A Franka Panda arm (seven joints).
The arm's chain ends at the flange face. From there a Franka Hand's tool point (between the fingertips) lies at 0.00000 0.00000 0.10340 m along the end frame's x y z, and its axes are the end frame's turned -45 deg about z.
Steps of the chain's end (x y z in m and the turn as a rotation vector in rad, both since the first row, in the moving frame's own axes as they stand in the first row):
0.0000, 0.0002, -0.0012, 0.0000, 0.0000, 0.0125
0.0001, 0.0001, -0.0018, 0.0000, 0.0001, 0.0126
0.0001, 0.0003, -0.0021, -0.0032, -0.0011, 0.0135
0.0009, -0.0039, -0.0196, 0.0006, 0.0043, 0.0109
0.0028, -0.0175, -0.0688, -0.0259, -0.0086, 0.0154
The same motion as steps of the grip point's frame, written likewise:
-0.0001, 0.0001, -0.0012, 0.0000, 0.0000, 0.0125
0.0000, 0.0001, -0.0018, -0.0001, 0.0001, 0.0126
-0.0005, 0.0004, -0.0021, -0.0015, -0.0030, 0.0135
0.0038, -0.0018, -0.0196, -0.0026, 0.0035, 0.0109
0.0118, -0.0091, -0.0688, -0.0122, -0.0244, 0.0154

